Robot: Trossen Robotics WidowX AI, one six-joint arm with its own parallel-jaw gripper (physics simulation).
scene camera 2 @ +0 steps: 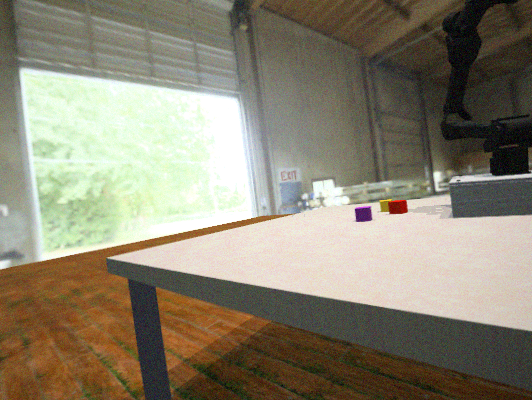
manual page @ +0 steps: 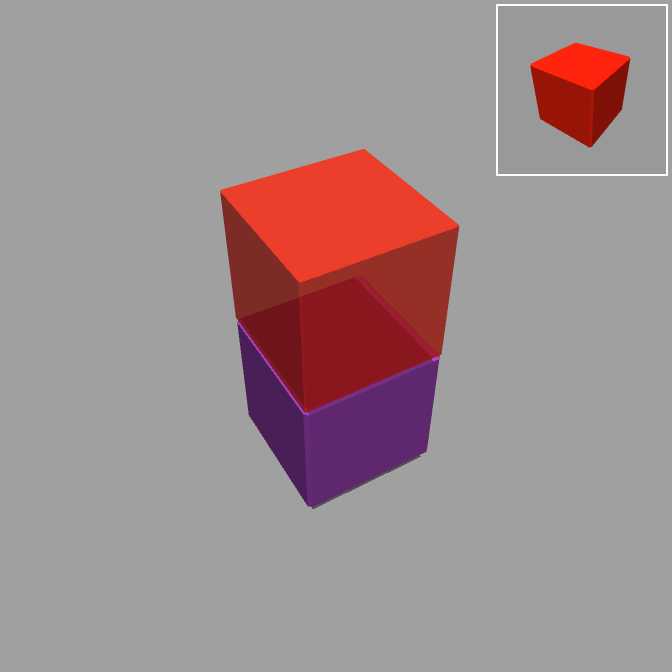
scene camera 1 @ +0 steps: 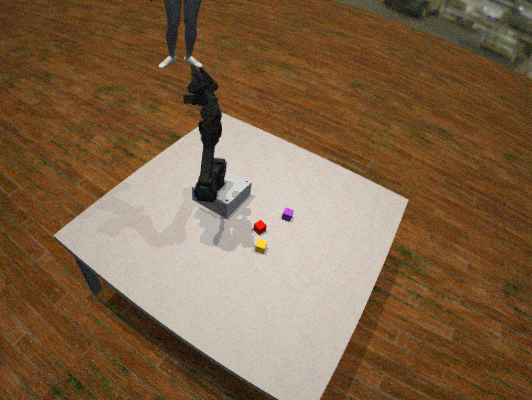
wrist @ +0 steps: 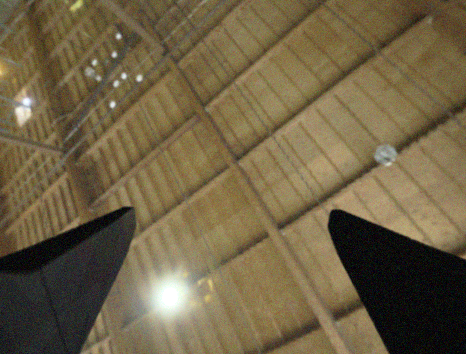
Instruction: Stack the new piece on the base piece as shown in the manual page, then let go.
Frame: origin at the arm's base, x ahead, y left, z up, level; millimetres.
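Seen in the pictures: gripper, between the fingertips: (scene camera 1: pixel 196 66) (wrist: pixel 234 217); arm's base, origin of its link: (scene camera 2: pixel 510 173).
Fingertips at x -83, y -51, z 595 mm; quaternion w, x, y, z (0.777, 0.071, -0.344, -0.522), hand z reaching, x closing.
Observation:
Offsets run from my fingertips to a thing's top centre. Level surfaces: height alone.
Three small cubes rest apart on the table. A purple cube {dz -641, dx +432, dy +132 mm} (scene camera 1: pixel 287 214) (scene camera 2: pixel 363 214) is the farthest from the other two. A red cube {dz -641, dx +358, dy -10 mm} (scene camera 1: pixel 260 227) (scene camera 2: pixel 398 207) sits nearest the arm's base. A yellow cube {dz -641, dx +410, dy -102 mm} (scene camera 1: pixel 261 246) (scene camera 2: pixel 384 205) lies close to the red one and is partly hidden behind it in scene camera 2. My gripper (scene camera 1: pixel 195 84) (wrist: pixel 234 217) is open and empty, raised high above the arm's base, far from the cubes. Its fingers point up at the ceiling in the wrist view. It is cut off in scene camera 2. Which cube is base or new piece cannot be told.
The arm stands on a grey base box (scene camera 1: pixel 239 199) (scene camera 2: pixel 490 197) on the pale table {dz -683 mm} (scene camera 1: pixel 300 310) (scene camera 2: pixel 300 265). In scene camera 1 a person's legs (scene camera 1: pixel 173 30) show beyond the raised arm. The arm casts shadows beside its base.

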